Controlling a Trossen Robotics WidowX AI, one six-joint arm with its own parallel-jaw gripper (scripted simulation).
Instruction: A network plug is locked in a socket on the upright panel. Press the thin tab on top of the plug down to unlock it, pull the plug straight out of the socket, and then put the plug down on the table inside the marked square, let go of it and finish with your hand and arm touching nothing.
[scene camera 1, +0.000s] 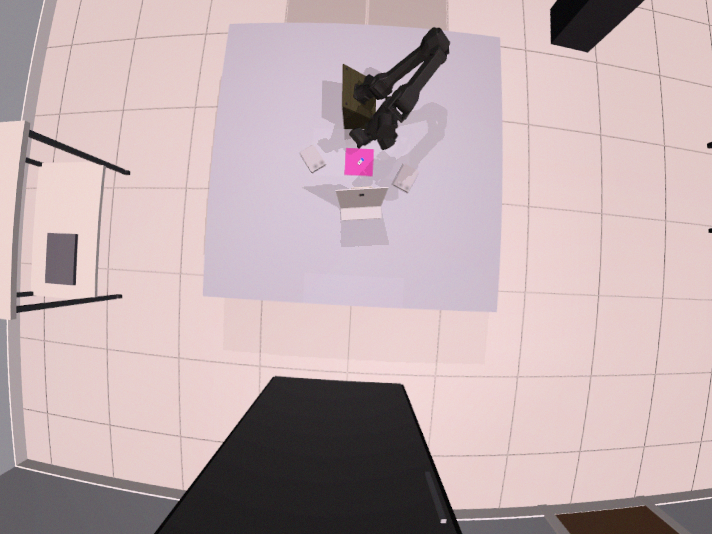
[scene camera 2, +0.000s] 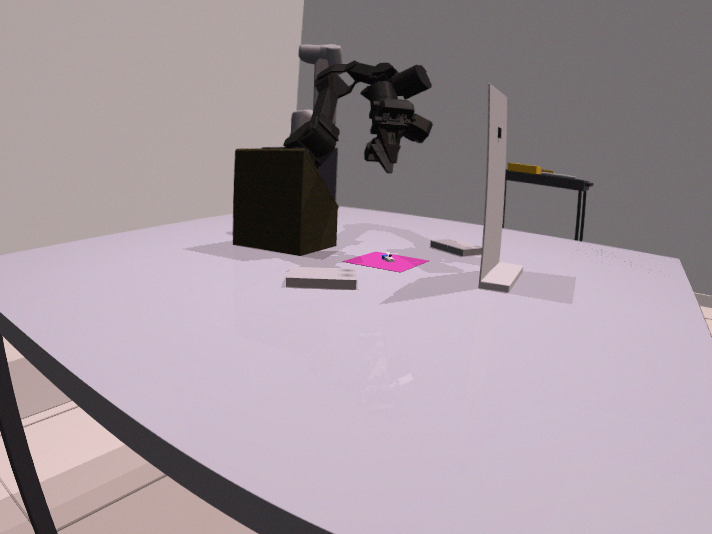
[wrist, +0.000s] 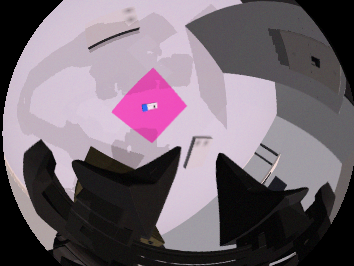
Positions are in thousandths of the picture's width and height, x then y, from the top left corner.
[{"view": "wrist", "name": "my gripper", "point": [564, 581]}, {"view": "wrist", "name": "upright white panel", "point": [775, 179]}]
